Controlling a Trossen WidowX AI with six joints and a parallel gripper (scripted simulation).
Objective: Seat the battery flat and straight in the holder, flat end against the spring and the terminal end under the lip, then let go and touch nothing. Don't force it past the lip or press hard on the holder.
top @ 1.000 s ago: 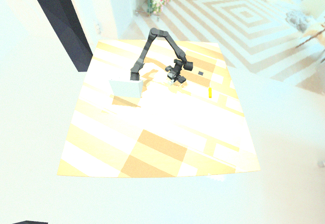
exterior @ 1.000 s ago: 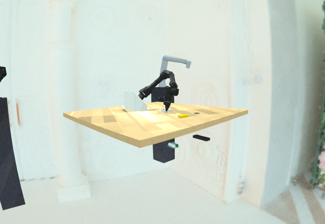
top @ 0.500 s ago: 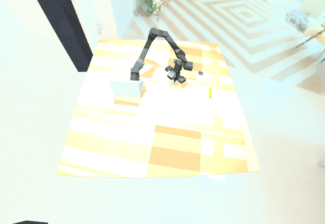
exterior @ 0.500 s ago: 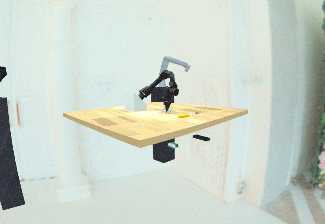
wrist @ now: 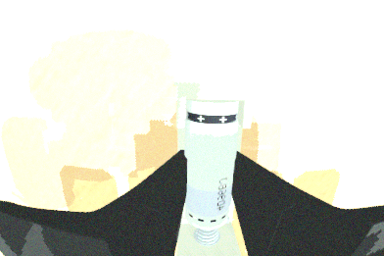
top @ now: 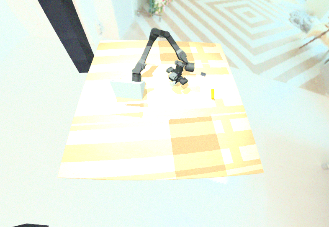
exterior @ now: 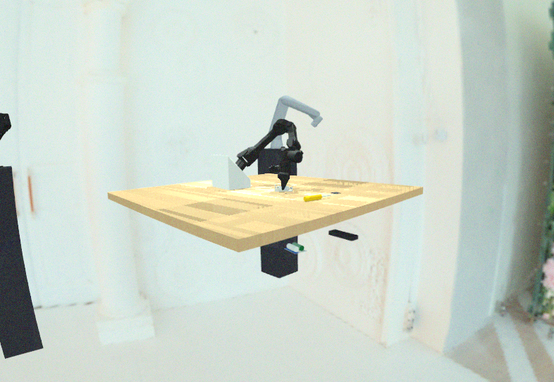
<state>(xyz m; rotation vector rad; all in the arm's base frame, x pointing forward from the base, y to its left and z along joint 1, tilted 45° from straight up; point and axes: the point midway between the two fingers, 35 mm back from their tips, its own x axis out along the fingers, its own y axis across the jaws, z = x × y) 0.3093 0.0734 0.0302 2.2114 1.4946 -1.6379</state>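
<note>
My gripper tip is 1 cm below the pale battery. Also, from my gripper tip: small dark square 27 cm ahead, 11 cm to the left, 1 cm below; then yellow screwdriver 31 cm ahead, 7 cm to the right.
</note>
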